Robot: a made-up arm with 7 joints.
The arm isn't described. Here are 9 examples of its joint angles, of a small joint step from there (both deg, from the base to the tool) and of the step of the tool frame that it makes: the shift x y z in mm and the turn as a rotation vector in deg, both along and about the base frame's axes.
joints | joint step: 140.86 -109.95 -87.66 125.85 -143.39 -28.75 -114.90 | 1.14 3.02 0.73 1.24 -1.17 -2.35 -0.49
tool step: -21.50 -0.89 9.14 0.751 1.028 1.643
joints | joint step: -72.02 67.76 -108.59 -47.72 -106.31 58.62 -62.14 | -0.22 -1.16 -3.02 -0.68 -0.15 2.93 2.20
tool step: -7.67 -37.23 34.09 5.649 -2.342 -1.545
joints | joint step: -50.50 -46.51 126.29 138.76 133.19 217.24 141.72 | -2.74 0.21 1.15 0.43 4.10 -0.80 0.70
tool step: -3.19 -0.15 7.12 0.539 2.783 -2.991
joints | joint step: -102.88 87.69 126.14 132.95 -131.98 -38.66 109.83 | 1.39 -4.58 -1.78 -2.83 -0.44 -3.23 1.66
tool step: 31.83 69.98 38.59 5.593 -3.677 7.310
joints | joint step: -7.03 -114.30 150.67 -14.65 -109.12 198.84 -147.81 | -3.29 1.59 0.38 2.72 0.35 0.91 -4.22
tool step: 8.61 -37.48 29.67 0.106 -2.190 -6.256
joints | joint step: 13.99 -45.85 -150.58 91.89 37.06 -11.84 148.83 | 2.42 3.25 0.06 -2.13 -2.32 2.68 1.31
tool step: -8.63 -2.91 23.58 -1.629 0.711 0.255
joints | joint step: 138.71 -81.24 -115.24 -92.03 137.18 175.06 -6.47 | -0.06 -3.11 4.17 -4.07 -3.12 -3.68 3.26
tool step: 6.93 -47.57 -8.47 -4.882 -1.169 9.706
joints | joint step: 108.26 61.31 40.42 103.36 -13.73 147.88 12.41 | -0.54 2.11 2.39 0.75 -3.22 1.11 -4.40
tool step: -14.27 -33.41 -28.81 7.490 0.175 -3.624
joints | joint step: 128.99 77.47 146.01 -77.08 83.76 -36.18 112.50 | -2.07 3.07 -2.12 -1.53 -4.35 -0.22 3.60
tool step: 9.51 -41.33 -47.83 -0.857 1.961 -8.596
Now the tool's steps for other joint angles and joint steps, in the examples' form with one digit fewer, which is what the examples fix.
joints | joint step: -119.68 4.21 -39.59 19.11 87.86 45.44 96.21 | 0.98 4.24 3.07 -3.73 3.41 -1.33 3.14
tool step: 84.4 61.4 26.8 -4.18 4.12 9.69
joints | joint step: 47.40 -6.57 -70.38 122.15 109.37 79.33 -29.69 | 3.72 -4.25 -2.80 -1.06 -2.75 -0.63 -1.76
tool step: 20.8 11.0 1.4 -7.09 2.70 4.08
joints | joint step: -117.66 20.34 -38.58 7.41 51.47 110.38 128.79 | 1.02 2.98 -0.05 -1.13 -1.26 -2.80 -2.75
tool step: 29.3 56.1 -18.5 -0.88 -0.28 -2.69
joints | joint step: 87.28 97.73 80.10 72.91 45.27 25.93 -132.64 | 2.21 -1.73 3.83 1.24 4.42 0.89 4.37
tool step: 14.4 6.3 -22.4 -9.24 -1.88 -0.58
